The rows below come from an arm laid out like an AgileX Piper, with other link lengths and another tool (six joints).
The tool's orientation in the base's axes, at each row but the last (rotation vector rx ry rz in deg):
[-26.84 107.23 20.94]
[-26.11 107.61 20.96]
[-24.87 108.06 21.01]
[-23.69 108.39 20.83]
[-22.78 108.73 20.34]
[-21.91 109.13 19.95]
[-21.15 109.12 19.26]
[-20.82 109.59 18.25]
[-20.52 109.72 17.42]
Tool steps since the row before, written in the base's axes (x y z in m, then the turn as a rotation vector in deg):
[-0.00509 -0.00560 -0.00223 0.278 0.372 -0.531]
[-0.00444 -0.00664 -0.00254 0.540 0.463 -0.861]
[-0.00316 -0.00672 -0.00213 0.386 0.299 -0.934]
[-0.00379 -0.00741 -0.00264 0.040 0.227 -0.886]
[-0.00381 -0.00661 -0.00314 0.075 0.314 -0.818]
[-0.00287 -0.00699 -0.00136 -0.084 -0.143 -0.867]
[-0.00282 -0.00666 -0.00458 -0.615 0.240 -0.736]
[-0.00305 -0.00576 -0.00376 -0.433 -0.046 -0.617]
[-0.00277 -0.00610 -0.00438 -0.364 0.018 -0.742]
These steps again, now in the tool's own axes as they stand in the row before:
[0.00445 -0.00247 -0.00603 0.363 0.176 0.579]
[0.00467 -0.00379 -0.00584 0.579 0.120 0.947]
[0.00383 -0.00457 -0.00491 0.717 0.044 0.771]
[0.00453 -0.00504 -0.00550 0.793 0.138 0.436]
[0.00490 -0.00445 -0.00492 0.709 0.204 0.479]
[0.00293 -0.00519 -0.00484 0.854 -0.145 0.172]
[0.00587 -0.00517 -0.00348 0.875 0.429 -0.169]
[0.00514 -0.00425 -0.00349 0.730 0.100 -0.167]
[0.00567 -0.00473 -0.00309 0.816 0.127 -0.039]

